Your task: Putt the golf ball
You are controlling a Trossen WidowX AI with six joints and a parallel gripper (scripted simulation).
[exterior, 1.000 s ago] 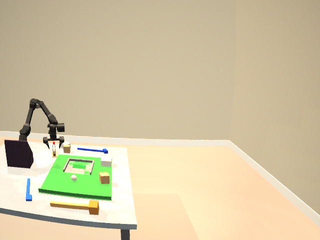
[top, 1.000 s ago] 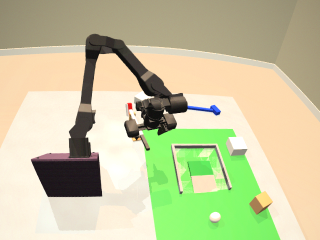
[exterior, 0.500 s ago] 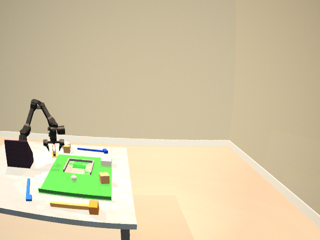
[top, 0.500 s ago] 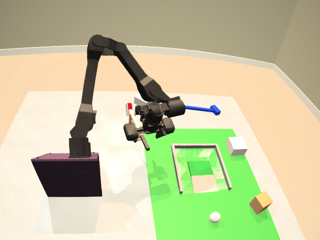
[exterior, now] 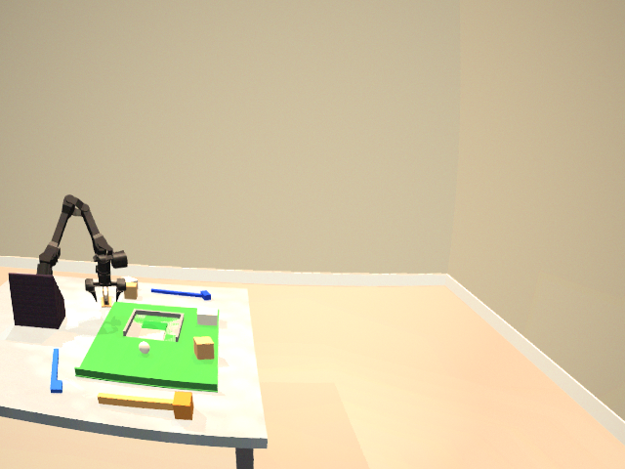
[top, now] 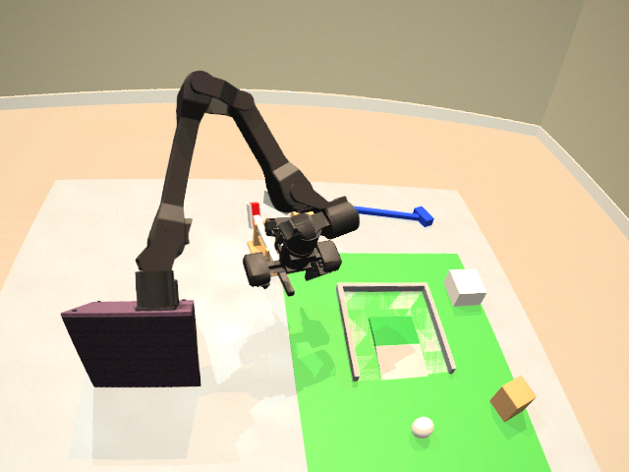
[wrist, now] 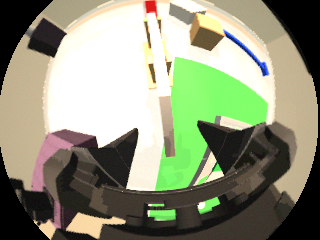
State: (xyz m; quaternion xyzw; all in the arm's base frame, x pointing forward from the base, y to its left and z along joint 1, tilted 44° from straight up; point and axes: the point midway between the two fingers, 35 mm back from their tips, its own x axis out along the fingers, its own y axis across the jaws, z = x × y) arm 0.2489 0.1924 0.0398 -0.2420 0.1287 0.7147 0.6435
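Now: the red putter 30 mm behind my gripper tip, 110 mm to the left of it and 10 mm above it. The rest, counted from my gripper tip: mat (230 mm ahead, 230 mm to the right, 50 mm below); blue putter (330 mm ahead, 290 mm to the left, 40 mm below); white golf ball (200 mm ahead, 360 mm to the right, 30 mm below).
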